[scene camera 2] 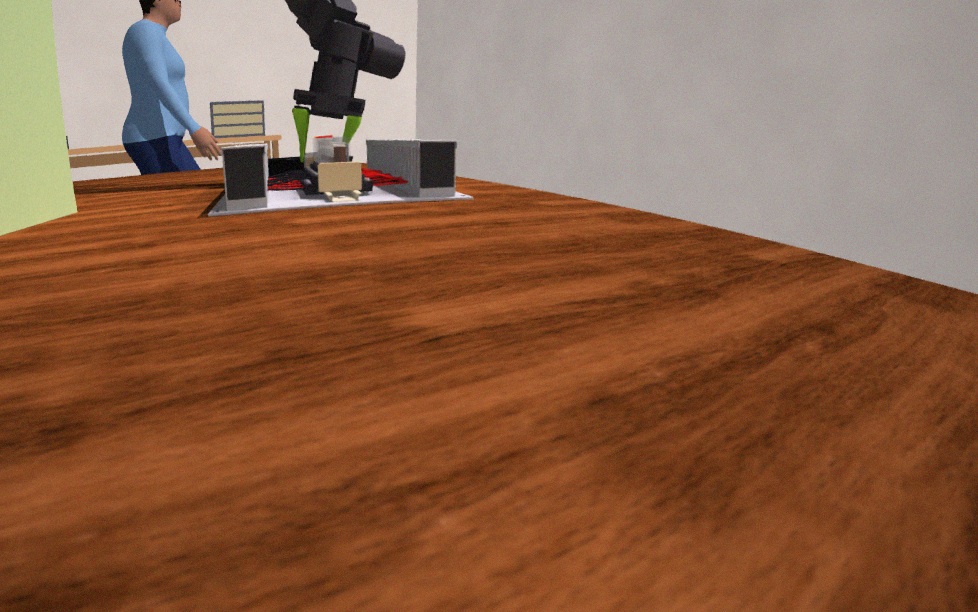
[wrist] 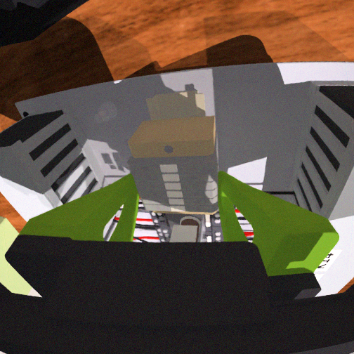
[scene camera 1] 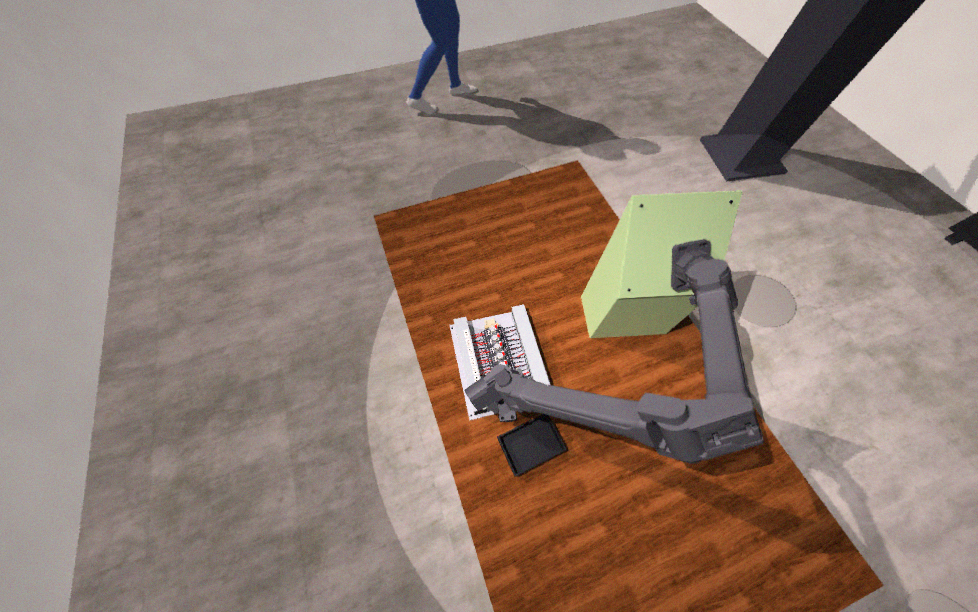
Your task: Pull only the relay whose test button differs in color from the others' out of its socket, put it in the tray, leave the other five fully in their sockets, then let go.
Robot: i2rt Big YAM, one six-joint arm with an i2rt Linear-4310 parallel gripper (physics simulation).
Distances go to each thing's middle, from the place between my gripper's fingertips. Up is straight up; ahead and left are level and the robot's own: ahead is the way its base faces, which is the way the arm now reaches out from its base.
The white panel (scene camera 2: 290, 199) is 1 cm ahead of my hand, 10 cm to the right of it and 3 cm below it.
